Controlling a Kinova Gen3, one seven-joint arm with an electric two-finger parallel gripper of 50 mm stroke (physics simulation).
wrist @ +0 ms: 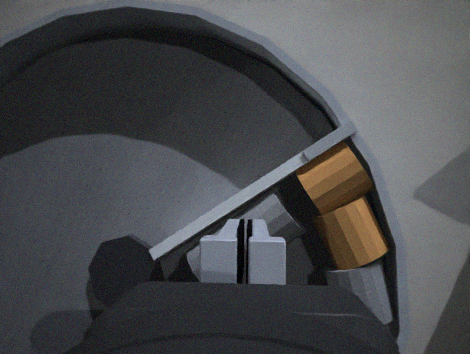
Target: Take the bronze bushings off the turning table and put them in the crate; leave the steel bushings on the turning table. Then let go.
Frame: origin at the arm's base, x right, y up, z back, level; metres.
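Seen in the pictures: gripper, between the fingertips: (245, 242).
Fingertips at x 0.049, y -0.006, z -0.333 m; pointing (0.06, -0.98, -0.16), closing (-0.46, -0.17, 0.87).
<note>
A point is followed by its place in that frame.
Two bronze bushings lie on their sides against the outer wall of the turning table (265, 46) {x 0.156, y -0.088, z -0.282 m}. One bronze bushing (335, 177) {x 0.056, y -0.083, z -0.281 m} touches the straight bar; the other bronze bushing (352, 233) {x 0.020, y -0.083, z -0.287 m} lies just below it in the view. A steel bushing (362, 290) {x -0.015, y -0.083, z -0.298 m} lies below the second bronze one, partly hidden by the gripper body. Another steel bushing (274, 215) {x 0.051, y -0.083, z -0.327 m} lies behind the fingertips, beside the bar. Part of a further grey piece shows left of the fingers. My gripper (245, 242) {x 0.049, y -0.006, z -0.333 m} is shut and empty, left of the bronze bushings. The crate does not show.
A straight grey bar (225, 202) {x 0.074, y -0.088, z -0.354 m} crosses the turning table from near its centre to the outer wall, with the bushings on its lower right side. A dark round post (120, 267) {x 0.066, y -0.113, z -0.464 m} stands at the bar's inner end. Dark shadows lie on the surface at the right.
</note>
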